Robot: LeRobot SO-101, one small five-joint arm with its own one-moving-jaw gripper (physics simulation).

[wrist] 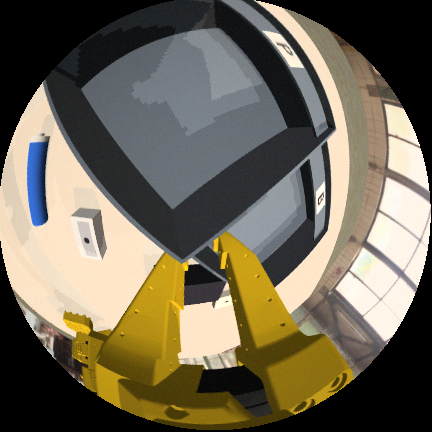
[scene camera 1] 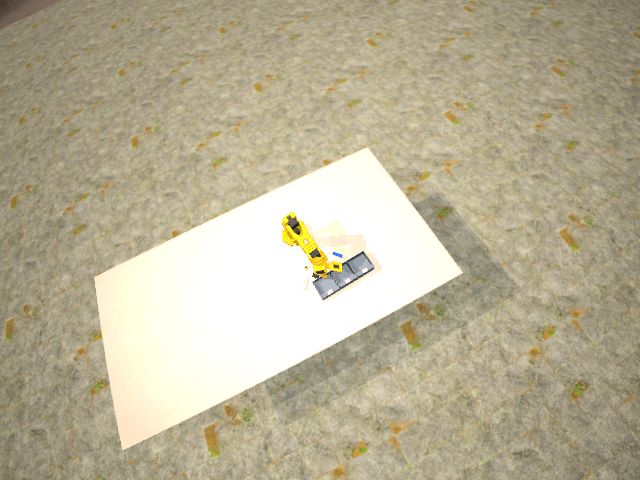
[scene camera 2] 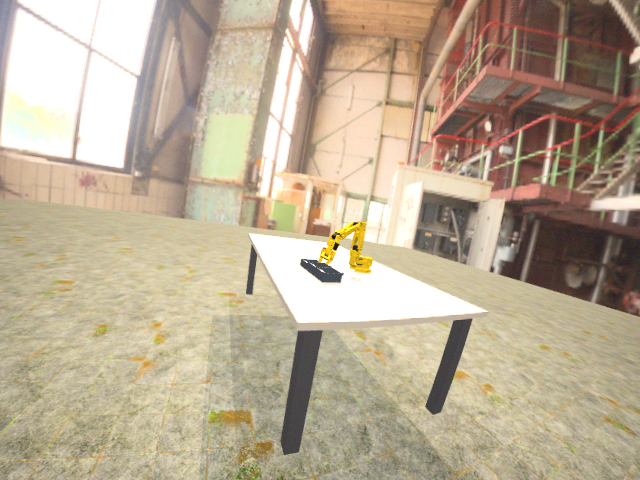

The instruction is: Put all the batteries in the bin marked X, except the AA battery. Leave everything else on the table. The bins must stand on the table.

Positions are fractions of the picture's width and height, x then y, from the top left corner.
Labels:
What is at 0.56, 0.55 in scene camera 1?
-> A dark grey three-compartment bin row.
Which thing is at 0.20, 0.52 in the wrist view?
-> A small grey-white block.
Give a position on a dark rectangular block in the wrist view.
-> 0.46, 0.66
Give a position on a dark grey three-compartment bin row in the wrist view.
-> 0.45, 0.29

